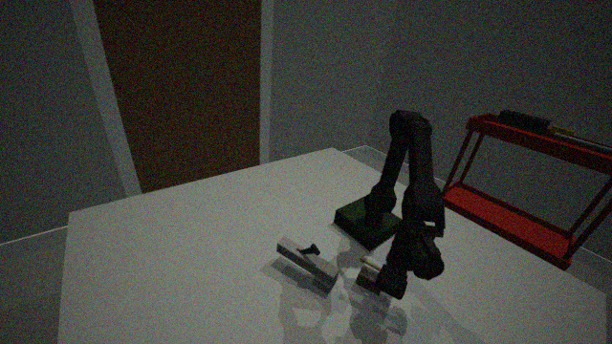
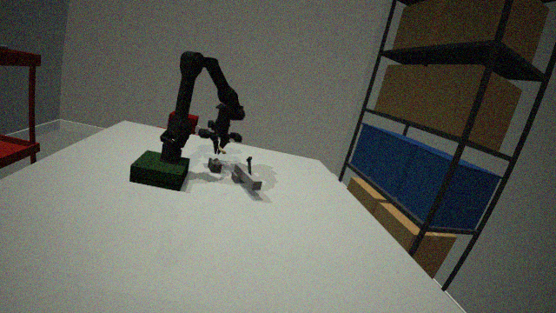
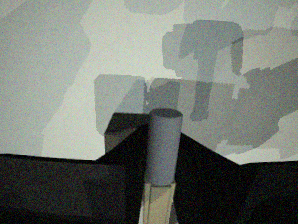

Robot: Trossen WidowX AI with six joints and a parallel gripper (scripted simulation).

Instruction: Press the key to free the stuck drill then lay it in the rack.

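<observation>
Now: the drill 4 cm to the right of my gripper tip, 4 cm above it and 1 cm ahead of it. From my gripper tip the other things lie so: small dark key 18 cm to the right, 13 cm ahead, 4 cm above; long grey block 18 cm to the right, 13 cm ahead, 1 cm below.
</observation>
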